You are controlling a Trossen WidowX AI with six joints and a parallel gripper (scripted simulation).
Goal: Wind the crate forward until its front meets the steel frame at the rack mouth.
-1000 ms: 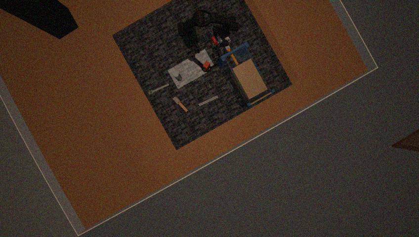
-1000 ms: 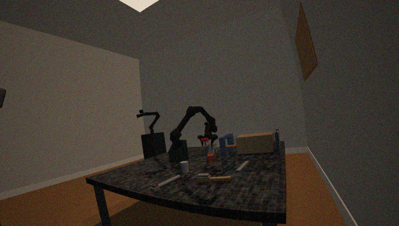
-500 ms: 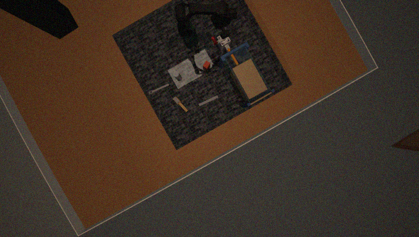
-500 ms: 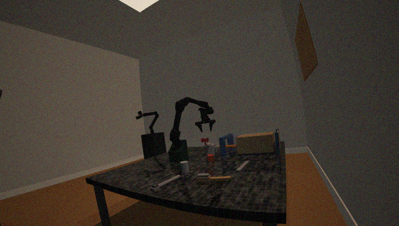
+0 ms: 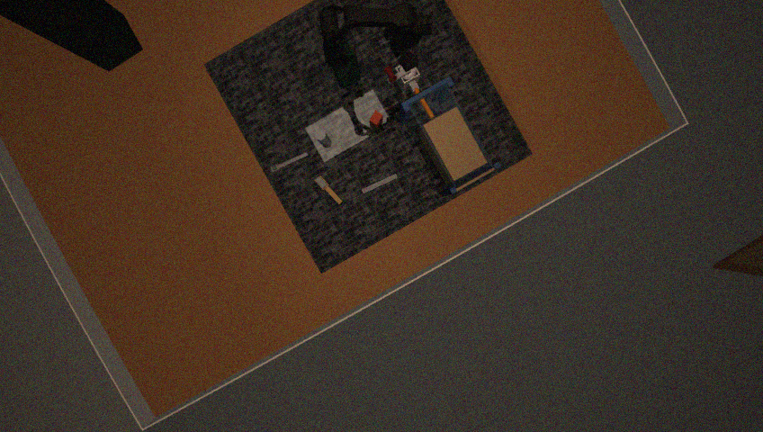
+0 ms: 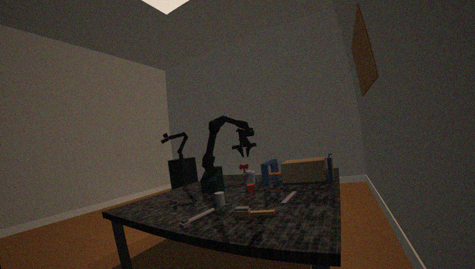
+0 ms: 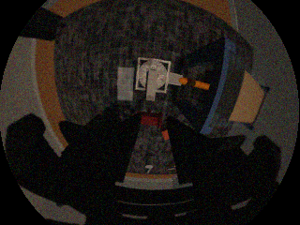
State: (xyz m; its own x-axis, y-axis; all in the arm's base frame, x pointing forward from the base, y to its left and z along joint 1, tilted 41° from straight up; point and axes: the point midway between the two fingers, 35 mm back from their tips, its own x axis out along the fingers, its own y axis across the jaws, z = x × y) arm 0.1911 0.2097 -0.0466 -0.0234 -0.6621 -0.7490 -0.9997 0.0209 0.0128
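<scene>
Right now the red grip is 40 mm to the right of my gripper tip and 80 mm below it. Round my gripper tip: blue steel frame: 160 mm ahead, 60 mm to the left, 110 mm below; then winch handle: 110 mm below; then winch: 20 mm behind, 50 mm to the left, 180 mm below.
</scene>
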